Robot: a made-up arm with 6 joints.
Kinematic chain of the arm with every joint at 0, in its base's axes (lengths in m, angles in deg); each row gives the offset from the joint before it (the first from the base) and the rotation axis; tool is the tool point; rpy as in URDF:
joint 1: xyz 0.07 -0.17 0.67 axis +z
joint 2: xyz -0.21 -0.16 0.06 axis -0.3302 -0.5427 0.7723
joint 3: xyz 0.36 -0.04 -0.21 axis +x
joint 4: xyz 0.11 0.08 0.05 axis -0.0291 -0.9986 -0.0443
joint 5: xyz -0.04 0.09 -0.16 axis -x
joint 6: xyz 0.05 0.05 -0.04 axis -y
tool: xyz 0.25 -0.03 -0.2 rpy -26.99 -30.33 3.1
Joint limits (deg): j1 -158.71..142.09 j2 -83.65..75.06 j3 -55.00..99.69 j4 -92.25..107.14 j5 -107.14..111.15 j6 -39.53..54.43
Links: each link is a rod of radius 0.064 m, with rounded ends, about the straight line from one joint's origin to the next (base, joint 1, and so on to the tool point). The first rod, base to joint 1, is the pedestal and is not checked.
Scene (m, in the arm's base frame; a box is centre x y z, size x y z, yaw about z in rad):
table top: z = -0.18
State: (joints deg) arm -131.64 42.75 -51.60 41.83 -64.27 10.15
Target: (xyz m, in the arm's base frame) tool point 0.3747 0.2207 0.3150
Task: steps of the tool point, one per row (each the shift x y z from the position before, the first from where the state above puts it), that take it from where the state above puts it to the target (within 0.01 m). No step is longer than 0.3 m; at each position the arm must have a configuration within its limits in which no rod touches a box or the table.
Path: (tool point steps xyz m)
1: 0.2152 0.0343 -0.0304
2: 0.1984 0.1255 -0.0437
3: 0.1378 0.2094 -0.0490
4: 0.0362 0.2612 -0.0451
5: -0.0868 0.2586 -0.0316
6: -0.1985 0.1936 -0.0097

